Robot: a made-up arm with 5 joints. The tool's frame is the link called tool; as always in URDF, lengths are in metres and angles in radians.
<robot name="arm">
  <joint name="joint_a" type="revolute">
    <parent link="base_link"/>
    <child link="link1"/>
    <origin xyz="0.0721 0.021 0.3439" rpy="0 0 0"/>
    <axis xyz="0 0 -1"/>
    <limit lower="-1.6" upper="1.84" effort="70" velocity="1"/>
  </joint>
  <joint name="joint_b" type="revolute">
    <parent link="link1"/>
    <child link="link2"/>
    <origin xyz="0.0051 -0.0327 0.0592" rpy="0 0 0"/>
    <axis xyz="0 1 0"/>
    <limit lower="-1.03" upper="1.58" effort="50" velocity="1.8"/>
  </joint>
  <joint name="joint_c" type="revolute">
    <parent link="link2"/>
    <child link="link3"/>
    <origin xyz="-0.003 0.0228 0.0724" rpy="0 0 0"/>
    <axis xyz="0 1 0"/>
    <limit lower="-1.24" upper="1.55" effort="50" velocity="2.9"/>
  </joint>
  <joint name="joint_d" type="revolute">
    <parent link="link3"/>
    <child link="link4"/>
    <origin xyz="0.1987 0.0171 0.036" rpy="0 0 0"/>
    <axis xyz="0 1 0"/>
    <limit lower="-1.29" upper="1.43" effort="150" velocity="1.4"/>
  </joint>
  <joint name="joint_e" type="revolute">
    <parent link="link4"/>
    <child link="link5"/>
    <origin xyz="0.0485 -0.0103 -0.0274" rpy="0 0 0"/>
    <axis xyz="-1 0 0"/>
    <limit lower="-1.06" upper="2.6" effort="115" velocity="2.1"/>
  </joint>
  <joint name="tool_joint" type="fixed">
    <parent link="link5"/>
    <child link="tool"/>
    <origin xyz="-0.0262 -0.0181 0.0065" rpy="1.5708 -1.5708 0"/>
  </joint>
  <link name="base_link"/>
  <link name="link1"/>
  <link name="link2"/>
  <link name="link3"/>
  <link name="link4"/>
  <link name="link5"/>
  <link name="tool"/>
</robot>
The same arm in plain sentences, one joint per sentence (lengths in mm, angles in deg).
The arm has five revolute joints in a row. What follows holds with every joint at zero, and every direction is one of the base frame's.
The first joint sits 72.1 mm along +x and 21.0 mm along +y and 343.9 mm along +z from the base frame's origin and turns about -z, from -91.67 to 105.42 deg.
The second joint sits 5.1 mm along +x and 32.7 mm along -y and 59.2 mm along +z from the first joint and turns about +y, from -59.01 to 90.53 deg.
The third joint sits 3.0 mm along -x and 22.8 mm along +y and 72.4 mm along +z from the second joint and turns about +y, from -71.05 to 88.81 deg.
The fourth joint sits 198.7 mm along +x and 17.1 mm along +y and 36.0 mm along +z from the third joint and turns about +y, from -73.91 to 81.93 deg.
The fifth joint sits 48.5 mm along +x and 10.3 mm along -y and 27.4 mm along -z from the fourth joint and turns about -x, from -60.73 to 148.97 deg.
The tool frame, which is the frame that the pose is given for, sits 26.2 mm along -x and 18.1 mm along -y and 6.5 mm along +z from the fifth joint; its axes are the base frame's turned by roll 90.00, pitch -90.00 and yaw 0.00 deg (as in URDF: about the fixed x, then y, then z).

